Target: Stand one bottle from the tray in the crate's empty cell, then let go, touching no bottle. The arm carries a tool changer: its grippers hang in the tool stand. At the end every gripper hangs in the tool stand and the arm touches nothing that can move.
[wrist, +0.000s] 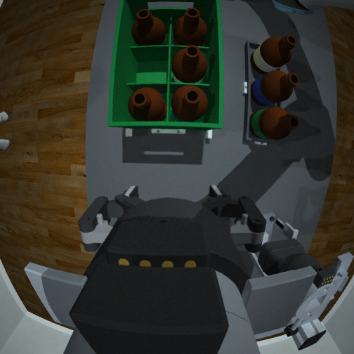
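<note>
The green crate (pixel 114 75) is at the top of the view. Its left middle cell is empty; brown bottles stand in the other cells that show, such as a bottle (pixel 190 65) right beside the empty cell. The dark tray (pixel 247 107) is to the right of the crate and holds three upright brown bottles in a row: a white-labelled bottle (pixel 274 53) at the far end, a blue-labelled bottle (pixel 273 87) in the middle and a green-labelled bottle (pixel 273 123) at the near end. My gripper (pixel 173 192) is open, its fingers wide apart with nothing between them, apart from crate and tray.
The tool stand's grey plates (pixel 280 300) show at the lower right and lower left. Another dark gripper body (pixel 286 256) is at the lower right beside the stand. The grey table (pixel 105 170) runs between wooden floor on both sides. A bluish rounded object (pixel 291 7) shows at the top right.
</note>
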